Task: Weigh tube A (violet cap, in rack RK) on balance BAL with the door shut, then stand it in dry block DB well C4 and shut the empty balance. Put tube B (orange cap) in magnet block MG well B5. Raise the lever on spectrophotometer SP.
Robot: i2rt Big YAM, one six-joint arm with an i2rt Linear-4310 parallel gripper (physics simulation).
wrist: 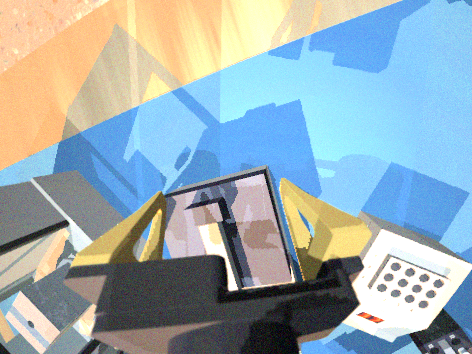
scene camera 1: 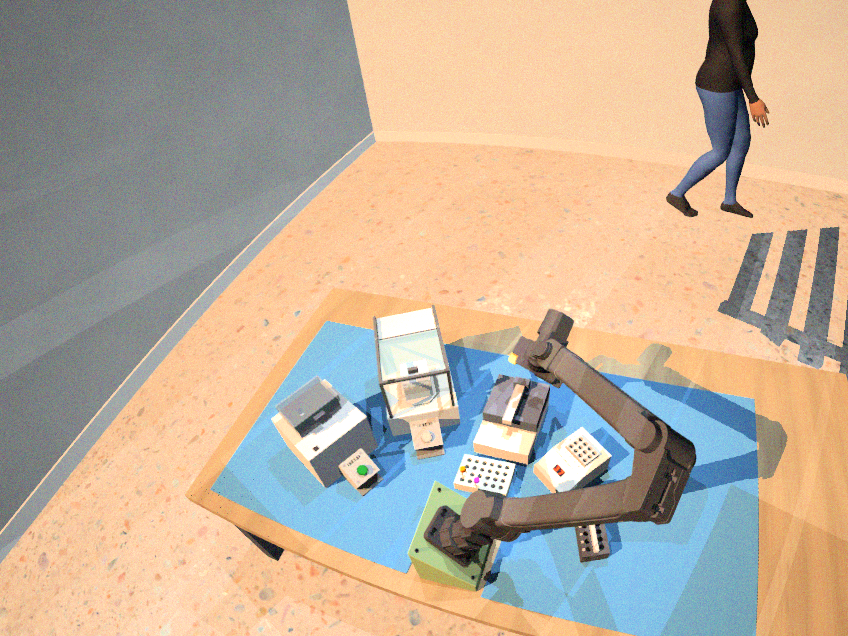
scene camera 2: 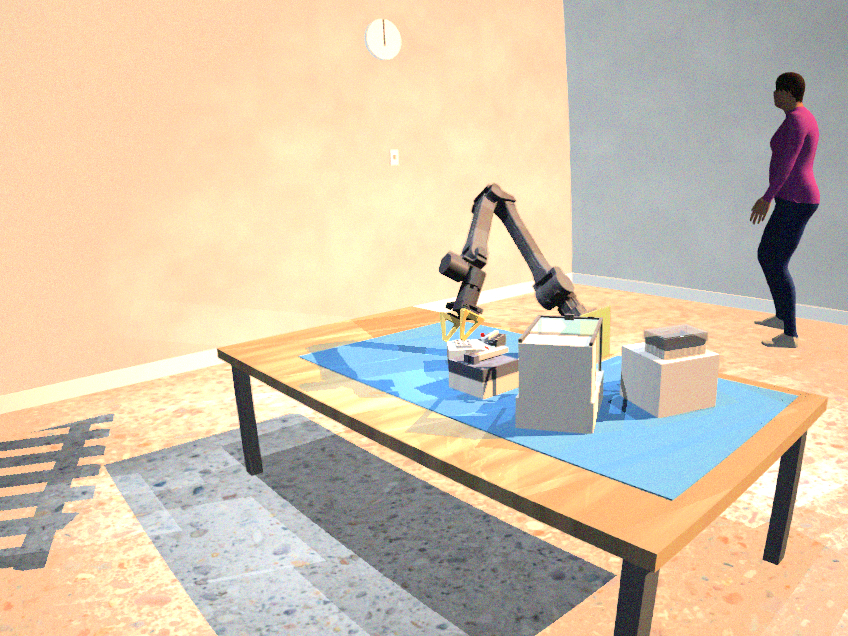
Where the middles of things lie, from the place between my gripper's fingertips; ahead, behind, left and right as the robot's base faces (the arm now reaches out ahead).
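Scene:
Positions counted from my hand: lever device (scene camera 1: 512,417), 90 mm below, 100 mm behind, 40 mm to the left; balance control panel (scene camera 1: 426,434), 100 mm below, 210 mm behind, 230 mm to the left; glass-box balance (scene camera 2: 560,382), 30 mm below, 90 mm behind, 310 mm to the left; green-button box (scene camera 1: 359,470), 100 mm below, 380 mm behind, 350 mm to the left.

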